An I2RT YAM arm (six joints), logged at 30 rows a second.
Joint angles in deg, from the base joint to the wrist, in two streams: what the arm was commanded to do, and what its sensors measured. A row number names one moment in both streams.
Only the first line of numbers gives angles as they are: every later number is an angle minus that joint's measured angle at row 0.
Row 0, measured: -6.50, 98.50, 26.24, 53.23, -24.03, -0.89
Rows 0 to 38, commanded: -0.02, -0.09, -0.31, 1.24, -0.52, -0.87; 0.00, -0.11, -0.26, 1.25, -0.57, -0.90; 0.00, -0.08, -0.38, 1.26, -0.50, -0.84; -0.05, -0.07, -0.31, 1.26, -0.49, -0.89; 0.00, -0.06, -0.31, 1.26, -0.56, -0.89; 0.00, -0.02, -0.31, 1.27, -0.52, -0.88; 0.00, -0.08, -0.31, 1.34, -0.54, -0.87; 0.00, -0.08, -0.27, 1.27, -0.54, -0.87; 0.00, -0.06, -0.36, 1.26, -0.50, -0.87; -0.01, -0.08, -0.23, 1.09, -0.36, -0.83; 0.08, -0.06, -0.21, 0.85, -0.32, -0.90; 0.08, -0.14, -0.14, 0.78, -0.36, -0.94; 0.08, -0.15, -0.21, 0.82, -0.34, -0.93; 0.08, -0.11, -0.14, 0.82, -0.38, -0.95; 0.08, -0.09, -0.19, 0.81, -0.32, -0.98; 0.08, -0.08, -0.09, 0.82, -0.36, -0.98; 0.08, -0.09, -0.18, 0.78, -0.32, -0.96; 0.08, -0.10, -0.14, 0.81, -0.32, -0.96; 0.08, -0.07, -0.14, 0.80, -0.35, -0.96; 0.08, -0.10, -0.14, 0.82, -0.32, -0.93; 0.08, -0.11, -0.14, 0.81, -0.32, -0.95; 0.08, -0.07, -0.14, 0.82, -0.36, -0.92; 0.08, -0.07, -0.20, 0.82, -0.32, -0.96; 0.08, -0.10, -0.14, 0.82, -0.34, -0.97; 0.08, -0.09, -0.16, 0.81, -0.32, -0.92; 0.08, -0.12, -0.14, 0.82, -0.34, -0.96; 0.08, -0.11, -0.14, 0.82, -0.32, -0.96; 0.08, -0.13, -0.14, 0.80, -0.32, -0.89; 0.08, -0.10, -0.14, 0.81, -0.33, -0.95; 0.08, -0.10, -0.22, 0.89, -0.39, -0.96; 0.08, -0.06, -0.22, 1.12, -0.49, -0.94; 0.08, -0.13, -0.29, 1.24, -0.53, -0.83; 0.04, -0.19, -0.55, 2.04, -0.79, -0.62; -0.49, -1.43, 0.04, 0.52, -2.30, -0.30; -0.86, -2.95, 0.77, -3.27, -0.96, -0.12; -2.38, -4.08, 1.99, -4.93, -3.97, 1.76; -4.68, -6.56, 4.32, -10.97, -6.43, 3.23; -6.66, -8.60, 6.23, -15.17, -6.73, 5.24; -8.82, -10.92, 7.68, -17.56, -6.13, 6.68
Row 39, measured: -4.35, -5.12, 2.62, -9.66, -3.63, 2.15
